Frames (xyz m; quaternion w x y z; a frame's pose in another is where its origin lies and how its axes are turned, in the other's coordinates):
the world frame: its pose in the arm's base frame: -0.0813 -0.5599 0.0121 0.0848 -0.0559 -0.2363 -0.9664
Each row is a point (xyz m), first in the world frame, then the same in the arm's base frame.
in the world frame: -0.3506 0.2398 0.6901
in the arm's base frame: 0.3546 -0.3996 0.6761
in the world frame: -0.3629 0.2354 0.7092
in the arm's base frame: 0.3671 -0.3851 0.6892
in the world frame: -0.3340 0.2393 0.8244
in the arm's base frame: 0.3474 -0.3388 0.7968
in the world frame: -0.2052 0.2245 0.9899
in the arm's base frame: 0.2297 -0.2664 0.9553
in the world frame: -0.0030 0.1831 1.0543
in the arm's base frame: 0.0281 -0.2280 1.0235
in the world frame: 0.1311 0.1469 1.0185
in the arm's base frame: -0.1125 -0.2315 0.9956
